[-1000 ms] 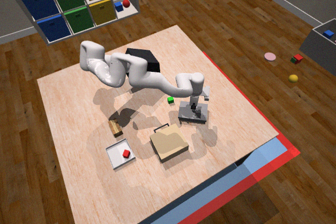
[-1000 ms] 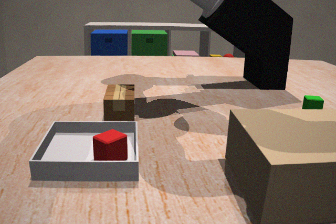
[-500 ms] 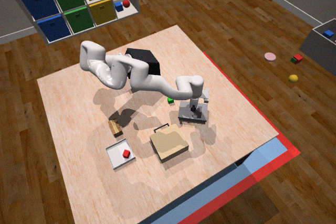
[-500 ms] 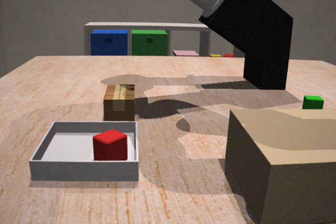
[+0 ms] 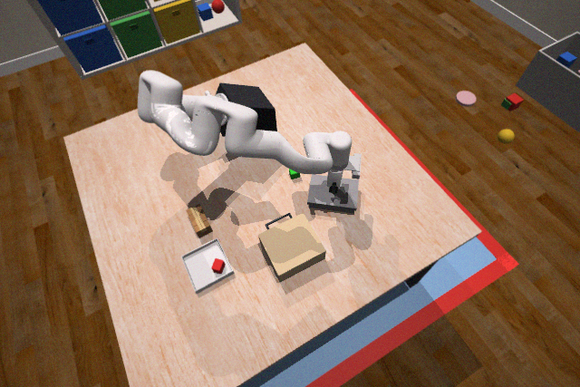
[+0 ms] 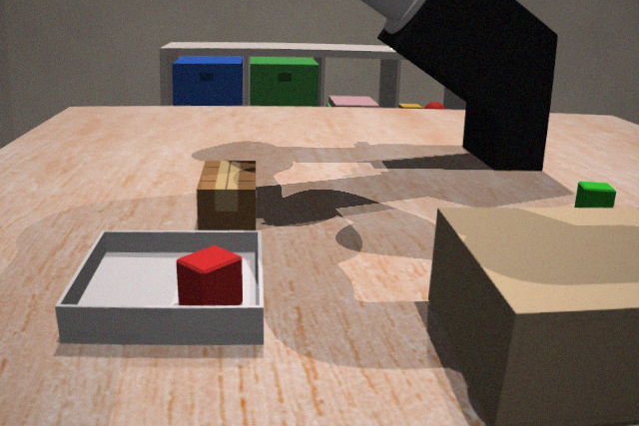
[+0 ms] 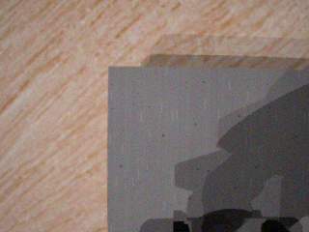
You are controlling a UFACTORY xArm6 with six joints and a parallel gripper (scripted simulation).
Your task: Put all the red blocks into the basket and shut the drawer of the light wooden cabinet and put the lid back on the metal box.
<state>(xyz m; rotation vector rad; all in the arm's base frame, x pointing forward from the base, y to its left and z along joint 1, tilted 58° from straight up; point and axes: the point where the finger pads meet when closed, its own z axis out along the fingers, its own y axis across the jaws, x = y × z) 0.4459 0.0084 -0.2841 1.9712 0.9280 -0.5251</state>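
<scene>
Right now my hand is 50 mm above the grey lid. Round my hand: drawer (250 mm to the right, 90 mm ahead, 60 mm below); light wooden cabinet (250 mm to the right, 110 mm ahead, 60 mm below); metal box (70 mm below).
</scene>
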